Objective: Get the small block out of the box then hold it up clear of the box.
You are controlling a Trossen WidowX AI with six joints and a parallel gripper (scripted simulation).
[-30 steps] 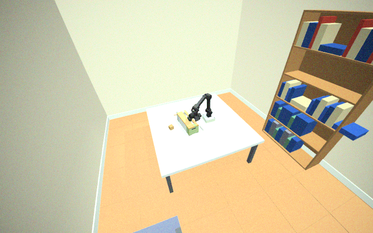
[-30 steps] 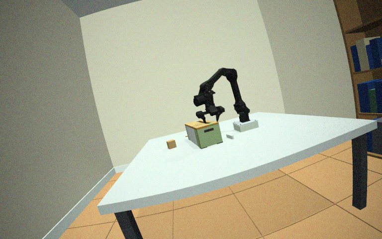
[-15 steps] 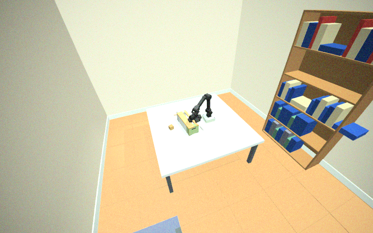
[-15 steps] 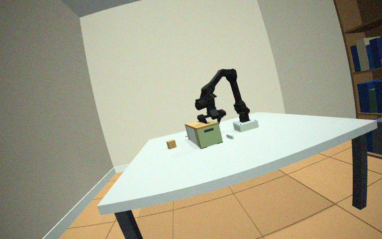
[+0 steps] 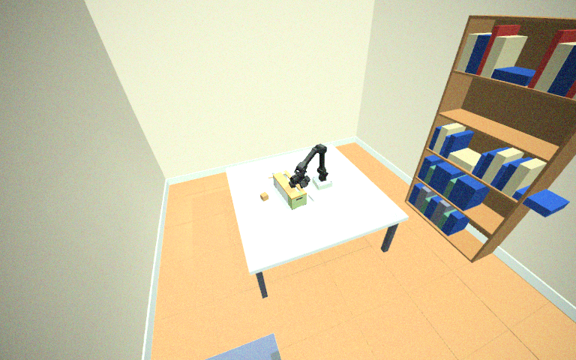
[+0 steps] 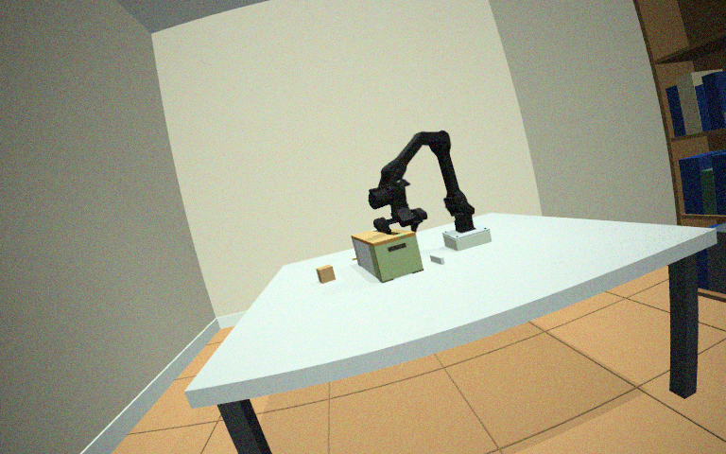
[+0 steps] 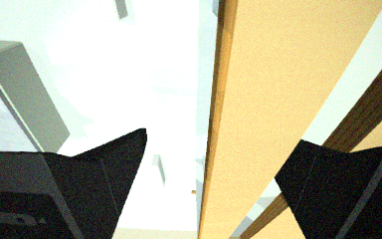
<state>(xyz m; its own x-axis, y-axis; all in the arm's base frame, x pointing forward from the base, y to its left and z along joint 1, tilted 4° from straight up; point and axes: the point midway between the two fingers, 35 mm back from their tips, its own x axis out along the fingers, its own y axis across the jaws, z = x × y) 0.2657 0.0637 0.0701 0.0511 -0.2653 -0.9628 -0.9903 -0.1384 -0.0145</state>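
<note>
Now: gripper tip 40 mm short of the box, 40 mm to the left of it and 20 mm above it. Also, from my gripper tip: green block: 50 mm ahead, 20 mm to the right; tan cube: 300 mm ahead, 60 mm to the right, 60 mm below.
</note>
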